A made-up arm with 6 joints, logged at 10 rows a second.
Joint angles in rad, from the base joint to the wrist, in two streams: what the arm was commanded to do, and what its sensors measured. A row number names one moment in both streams.
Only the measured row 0 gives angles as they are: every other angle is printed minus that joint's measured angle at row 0.
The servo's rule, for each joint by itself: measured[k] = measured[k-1] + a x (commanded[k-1-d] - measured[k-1]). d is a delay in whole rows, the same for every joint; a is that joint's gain. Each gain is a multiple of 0.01, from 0.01 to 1. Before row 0 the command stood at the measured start. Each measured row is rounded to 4 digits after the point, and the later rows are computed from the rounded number. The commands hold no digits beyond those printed.
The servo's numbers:
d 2
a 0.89 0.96 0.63 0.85 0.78 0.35
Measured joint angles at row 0: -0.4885 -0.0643 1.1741 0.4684 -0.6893 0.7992
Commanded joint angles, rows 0 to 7: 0.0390 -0.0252 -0.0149 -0.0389 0.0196 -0.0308; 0.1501 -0.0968 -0.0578 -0.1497 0.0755 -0.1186; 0.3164 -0.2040 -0.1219 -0.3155 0.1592 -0.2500; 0.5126 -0.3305 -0.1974 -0.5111 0.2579 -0.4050; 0.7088 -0.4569 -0.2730 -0.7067 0.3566 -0.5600; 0.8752 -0.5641 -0.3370 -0.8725 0.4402 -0.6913; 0.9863 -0.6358 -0.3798 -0.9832 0.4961 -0.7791; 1.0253 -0.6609 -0.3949 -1.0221 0.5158 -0.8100
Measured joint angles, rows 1 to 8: 0.0000 0.0000 0.0000 0.0000 0.0000 0.0000; 0.0000 0.0000 0.0000 0.0000 0.0000 0.0000; 0.0347 -0.0242 -0.0094 -0.0331 0.0153 -0.0108; 0.1374 -0.0939 -0.0399 -0.1322 0.0623 -0.0485; 0.2967 -0.1996 -0.0916 -0.2880 0.1379 -0.1190; 0.4889 -0.3253 -0.1583 -0.4776 0.2315 -0.2191; 0.6846 -0.4516 -0.2306 -0.6723 0.3291 -0.3384; 0.8542 -0.5596 -0.2976 -0.8425 0.4158 -0.4619
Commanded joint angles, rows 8 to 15: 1.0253 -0.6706 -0.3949 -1.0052 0.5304 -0.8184; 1.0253 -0.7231 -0.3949 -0.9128 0.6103 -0.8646; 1.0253 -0.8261 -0.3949 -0.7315 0.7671 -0.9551; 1.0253 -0.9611 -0.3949 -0.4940 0.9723 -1.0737; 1.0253 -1.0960 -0.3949 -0.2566 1.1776 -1.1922; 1.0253 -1.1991 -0.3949 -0.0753 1.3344 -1.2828; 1.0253 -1.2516 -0.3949 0.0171 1.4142 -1.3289; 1.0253 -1.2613 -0.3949 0.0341 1.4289 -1.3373
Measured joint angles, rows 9 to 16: 0.9718 -0.6328 -0.3494 -0.9621 0.4784 -0.5729; 1.0194 -0.6598 -0.3781 -1.0131 0.5076 -0.6559; 1.0247 -0.6702 -0.3887 -1.0064 0.5254 -0.7128; 1.0252 -0.7210 -0.3926 -0.9268 0.5916 -0.7659; 1.0253 -0.8219 -0.3940 -0.7608 0.7285 -0.8321; 1.0253 -0.9555 -0.3946 -0.5340 0.9187 -0.9167; 1.0253 -1.0904 -0.3948 -0.2982 1.1206 -1.0131; 1.0253 -1.1948 -0.3949 -0.1087 1.2874 -1.1075
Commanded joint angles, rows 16 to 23: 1.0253 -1.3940 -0.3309 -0.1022 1.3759 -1.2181; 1.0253 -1.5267 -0.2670 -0.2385 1.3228 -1.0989; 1.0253 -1.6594 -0.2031 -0.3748 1.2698 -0.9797; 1.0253 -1.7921 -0.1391 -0.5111 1.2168 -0.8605; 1.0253 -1.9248 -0.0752 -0.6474 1.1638 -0.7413; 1.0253 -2.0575 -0.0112 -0.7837 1.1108 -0.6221; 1.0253 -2.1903 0.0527 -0.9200 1.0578 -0.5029; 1.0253 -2.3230 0.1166 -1.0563 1.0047 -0.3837
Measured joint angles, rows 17 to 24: 1.0253 -1.2493 -0.3949 -0.0018 1.3863 -1.1850; 1.0253 -1.2608 -0.3949 0.0287 1.4195 -1.2383; 1.0253 -1.3887 -0.3546 -0.0826 1.3855 -1.2312; 1.0253 -1.5212 -0.2994 -0.2151 1.3366 -1.1849; 1.0253 -1.6539 -0.2387 -0.3508 1.2845 -1.1131; 1.0253 -1.7866 -0.1760 -0.4871 1.2317 -1.0247; 1.0253 -1.9193 -0.1125 -0.6234 1.1787 -0.9255; 1.0253 -2.0520 -0.0487 -0.7597 1.1257 -0.8193
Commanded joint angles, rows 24 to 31: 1.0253 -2.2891 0.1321 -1.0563 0.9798 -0.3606; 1.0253 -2.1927 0.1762 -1.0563 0.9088 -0.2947; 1.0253 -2.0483 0.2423 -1.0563 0.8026 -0.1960; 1.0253 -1.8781 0.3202 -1.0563 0.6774 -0.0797; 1.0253 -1.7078 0.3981 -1.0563 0.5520 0.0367; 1.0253 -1.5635 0.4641 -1.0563 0.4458 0.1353; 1.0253 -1.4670 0.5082 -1.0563 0.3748 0.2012; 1.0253 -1.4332 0.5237 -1.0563 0.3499 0.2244
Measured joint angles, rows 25 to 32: 1.0253 -2.1848 0.0152 -0.8960 1.0727 -0.7086; 1.0253 -2.3175 0.0791 -1.0323 1.0197 -0.5949; 1.0253 -2.2902 0.1125 -1.0527 0.9886 -0.5129; 1.0253 -2.1966 0.1526 -1.0558 0.9264 -0.4365; 1.0253 -2.0542 0.2091 -1.0562 0.8298 -0.3523; 1.0253 -1.8851 0.2791 -1.0563 0.7109 -0.2569; 1.0253 -1.7149 0.3541 -1.0563 0.5870 -0.1541; 1.0253 -1.5696 0.4234 -1.0563 0.4769 -0.0528
